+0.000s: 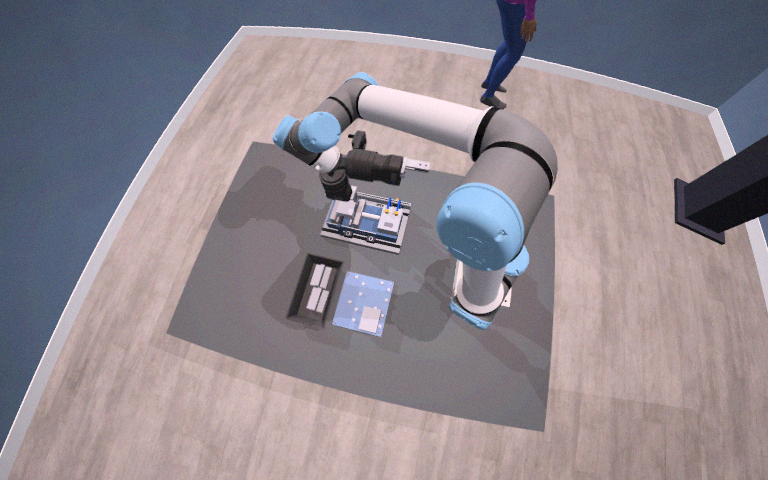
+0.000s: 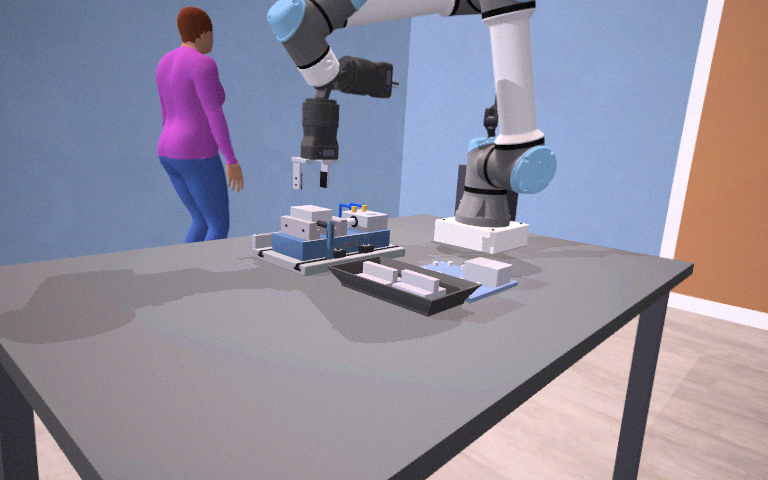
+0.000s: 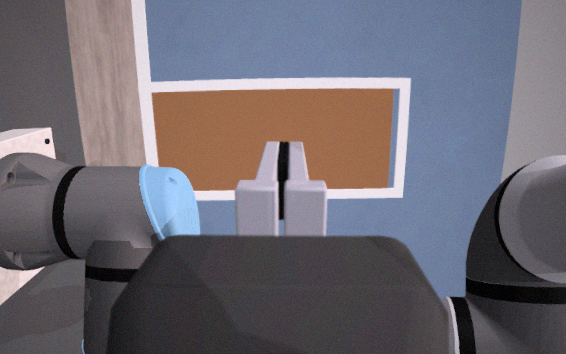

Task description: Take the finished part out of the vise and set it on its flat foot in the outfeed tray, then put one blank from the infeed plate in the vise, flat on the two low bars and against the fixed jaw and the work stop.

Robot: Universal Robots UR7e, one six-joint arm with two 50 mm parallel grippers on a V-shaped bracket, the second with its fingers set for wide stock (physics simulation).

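Places are measured from the arm's base along level axes (x ahead, y left, z up), in centimetres.
Pixels of known places: hand, tool point: (image 1: pixel 422 166) (image 2: pixel 390 83) (image 3: pixel 283 177); arm's base, link origin: (image 2: pixel 482 222) (image 3: pixel 21 210).
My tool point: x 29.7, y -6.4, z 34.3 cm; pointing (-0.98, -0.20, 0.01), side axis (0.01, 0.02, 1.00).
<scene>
Ahead of a thing's pixels: the offset from my tool point to its top centre. "spot": to the spot under its first point. Level surfaces: height alone.
The wide-stock gripper (image 2: pixel 310 184) points down above the vise @[dx +16.8, dy +3.7, dz -30.4 cm] (image 1: pixel 368 228) (image 2: pixel 291 246), open and empty. Below its fingertips a pale blank @[dx +22.9, dy +4.5, dz -28.7 cm] (image 2: pixel 310 211) sits at the jaws, its top above the fixed jaw (image 2: pixel 298 227); the low bars and its contact with the stop are hidden. The other gripper (image 1: pixel 417 165) (image 3: pixel 283 150) points sideways, shut and empty. Two finished parts, one @[dx +21.6, dy +29.5, dz -35.6 cm] (image 1: pixel 321 275) (image 2: pixel 380 272) and another @[dx +18.7, dy +37.2, dz -35.6 cm] (image 1: pixel 317 300) (image 2: pixel 419 281), stand upright in the dark outfeed tray @[spot: dx +26.2, dy +35.3, dz -37.5 cm] (image 1: pixel 301 285) (image 2: pixel 351 281). One blank @[dx -0.4, dy +35.6, dz -35.9 cm] (image 1: pixel 370 319) (image 2: pixel 488 271) lies on the blue infeed plate @[dx +4.4, dy +31.3, dz -39.5 cm] (image 1: pixel 342 314) (image 2: pixel 481 293).
A white block with yellow fittings and blue hoses @[spot: dx +7.5, dy +2.9, dz -30.7 cm] (image 1: pixel 389 219) (image 2: pixel 364 219) stands at the vise's arm-base end. The arm's base (image 2: pixel 481 234) stands on the table @[dz -40.3 cm] (image 1: pixel 453 373) (image 2: pixel 226 362). A person (image 1: pixel 506 45) (image 2: pixel 189 113) stands beyond the table.
</scene>
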